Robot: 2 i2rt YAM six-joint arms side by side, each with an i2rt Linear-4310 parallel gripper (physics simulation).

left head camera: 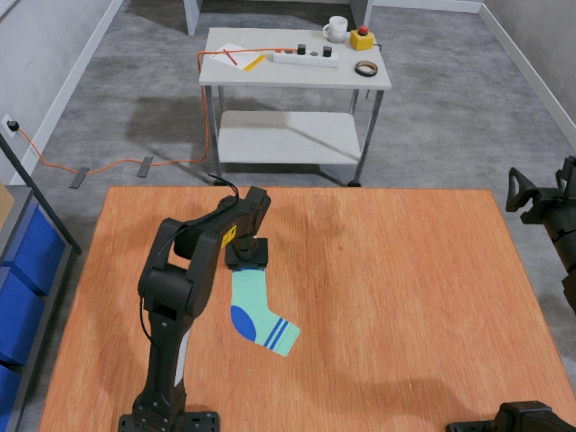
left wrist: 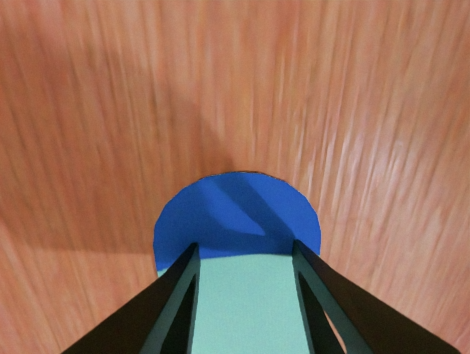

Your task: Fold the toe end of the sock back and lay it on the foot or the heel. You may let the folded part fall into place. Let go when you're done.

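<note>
The mint-green sock lies flat on the wooden table. Its blue heel is at the lower left and its striped cuff points to the lower right. The blue toe lies flat and unfolded in the left wrist view; in the head view the gripper hides most of it. My left gripper is partly open over the toe end, its fingertips apart near the line between blue and green. Whether they touch the cloth I cannot tell. My right gripper is wide open, beyond the table's right edge.
The wooden table carries both arm bases at its near edge. Behind it stands a white cart with a mug, a power strip and a tape roll. Blue bins stand at the left.
</note>
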